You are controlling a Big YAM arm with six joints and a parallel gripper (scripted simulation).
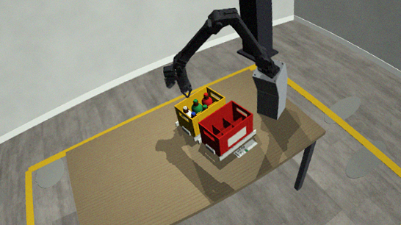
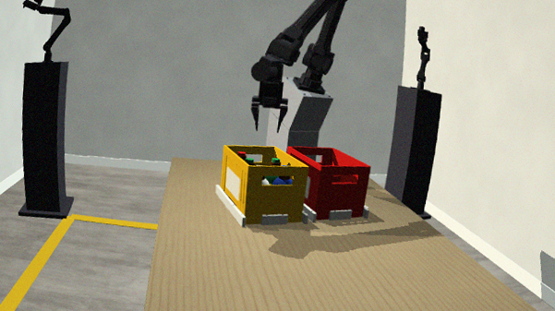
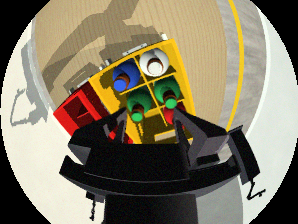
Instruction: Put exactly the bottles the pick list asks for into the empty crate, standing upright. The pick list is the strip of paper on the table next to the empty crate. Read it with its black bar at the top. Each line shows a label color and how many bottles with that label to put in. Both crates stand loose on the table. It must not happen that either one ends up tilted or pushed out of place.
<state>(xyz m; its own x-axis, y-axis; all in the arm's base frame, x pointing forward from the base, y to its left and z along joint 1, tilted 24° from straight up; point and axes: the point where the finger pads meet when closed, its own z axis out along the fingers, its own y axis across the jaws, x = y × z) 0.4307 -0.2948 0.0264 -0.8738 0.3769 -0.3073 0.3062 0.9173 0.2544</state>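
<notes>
My gripper is now 20 mm short of the white bottle, 20 mm to the left of it and 180 mm above it. From my hand the other things lie so: blue-capped bottle (10 mm ahead, 60 mm to the left, 180 mm below); then red bottle (150 mm behind, 30 mm to the right, 180 mm below); then yellow crate (70 mm behind, 20 mm to the left, 190 mm below).
</notes>
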